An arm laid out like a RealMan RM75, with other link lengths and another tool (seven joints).
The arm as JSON. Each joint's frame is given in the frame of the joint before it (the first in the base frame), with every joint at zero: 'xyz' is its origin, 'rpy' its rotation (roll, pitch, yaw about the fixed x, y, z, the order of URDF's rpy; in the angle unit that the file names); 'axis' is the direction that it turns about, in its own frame. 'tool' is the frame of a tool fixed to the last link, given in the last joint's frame.
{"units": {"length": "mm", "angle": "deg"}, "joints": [
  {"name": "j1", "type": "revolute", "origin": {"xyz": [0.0, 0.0, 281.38], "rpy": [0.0, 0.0, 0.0]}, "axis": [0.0, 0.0, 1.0]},
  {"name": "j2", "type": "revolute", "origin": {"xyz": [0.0, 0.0, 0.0], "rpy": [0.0, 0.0, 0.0]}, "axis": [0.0, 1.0, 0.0]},
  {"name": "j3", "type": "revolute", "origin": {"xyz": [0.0, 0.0, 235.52], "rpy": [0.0, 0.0, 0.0]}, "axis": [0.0, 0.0, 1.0]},
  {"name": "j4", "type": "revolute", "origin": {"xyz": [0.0, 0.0, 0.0], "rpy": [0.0, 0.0, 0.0]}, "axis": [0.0, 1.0, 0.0]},
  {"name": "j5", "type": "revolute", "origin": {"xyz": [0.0, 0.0, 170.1], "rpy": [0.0, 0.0, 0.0]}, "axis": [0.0, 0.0, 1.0]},
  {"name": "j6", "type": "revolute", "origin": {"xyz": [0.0, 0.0, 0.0], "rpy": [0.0, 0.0, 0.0]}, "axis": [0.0, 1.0, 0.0]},
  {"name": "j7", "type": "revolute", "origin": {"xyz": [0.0, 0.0, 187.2], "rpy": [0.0, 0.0, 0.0]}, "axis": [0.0, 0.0, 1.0]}
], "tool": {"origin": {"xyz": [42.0, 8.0, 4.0], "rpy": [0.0, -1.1, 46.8]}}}
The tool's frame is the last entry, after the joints.
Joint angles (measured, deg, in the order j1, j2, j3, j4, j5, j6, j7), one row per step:
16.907 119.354 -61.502 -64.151 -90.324 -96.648 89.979
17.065 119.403 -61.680 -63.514 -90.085 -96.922 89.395
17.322 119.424 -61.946 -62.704 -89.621 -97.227 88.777
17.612 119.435 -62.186 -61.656 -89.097 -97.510 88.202
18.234 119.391 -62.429 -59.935 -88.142 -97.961 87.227
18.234 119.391 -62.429 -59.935 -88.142 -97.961 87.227
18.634 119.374 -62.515 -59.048 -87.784 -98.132 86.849
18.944 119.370 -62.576 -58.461 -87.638 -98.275 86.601
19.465 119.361 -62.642 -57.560 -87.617 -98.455 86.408
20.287 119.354 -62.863 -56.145 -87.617 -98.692 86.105
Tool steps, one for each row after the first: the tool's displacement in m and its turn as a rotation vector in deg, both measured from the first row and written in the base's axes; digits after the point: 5 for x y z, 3 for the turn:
-0.00078 -0.00102 -0.00144 -0.301 0.354 0.421
-0.00232 -0.00201 -0.00293 -0.683 0.926 0.926
-0.00372 -0.00299 -0.00455 -1.147 1.635 1.221
-0.00646 -0.00357 -0.00630 -1.678 2.855 1.784
-0.00646 -0.00357 -0.00630 -1.678 2.855 1.784
-0.00780 -0.00355 -0.00729 -1.992 3.386 1.973
-0.00869 -0.00362 -0.00812 -2.262 3.666 2.150
-0.00966 -0.00374 -0.00960 -2.817 3.938 2.259
-0.01118 -0.00416 -0.01230 -3.770 4.290 2.452

